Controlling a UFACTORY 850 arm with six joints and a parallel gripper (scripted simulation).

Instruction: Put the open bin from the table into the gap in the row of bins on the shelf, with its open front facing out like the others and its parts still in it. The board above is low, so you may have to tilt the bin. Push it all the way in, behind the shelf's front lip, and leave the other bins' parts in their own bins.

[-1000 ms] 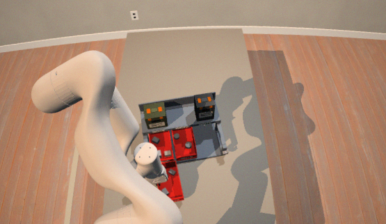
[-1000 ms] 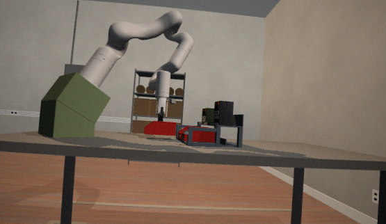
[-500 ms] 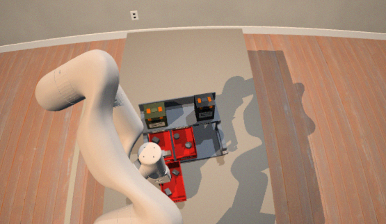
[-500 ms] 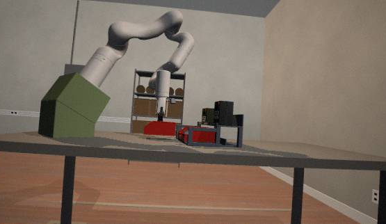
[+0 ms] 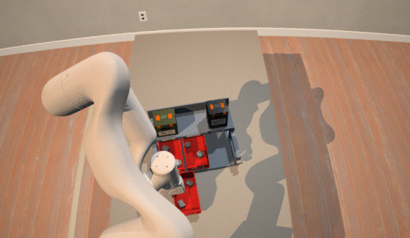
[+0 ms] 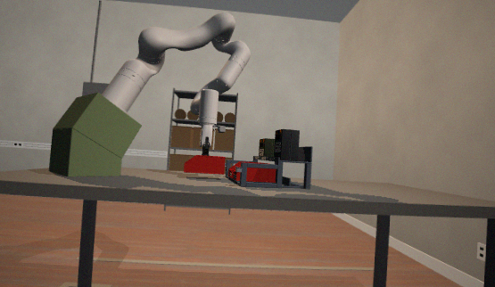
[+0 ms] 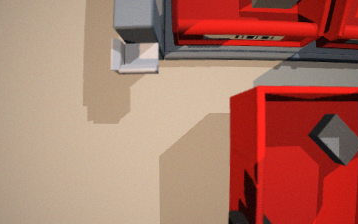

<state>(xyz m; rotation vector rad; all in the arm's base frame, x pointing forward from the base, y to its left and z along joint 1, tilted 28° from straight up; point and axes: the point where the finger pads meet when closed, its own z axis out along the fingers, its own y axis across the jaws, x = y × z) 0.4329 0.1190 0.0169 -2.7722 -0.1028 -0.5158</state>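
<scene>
Right now my hand is 5 cm to the left of the red bin and 2 cm above it. The rest, counted from my hand: grey part: 6 cm to the right, 6 cm ahead, 5 cm below; then grey shelf: 25 cm ahead, 9 cm to the right, 2 cm below.
</scene>
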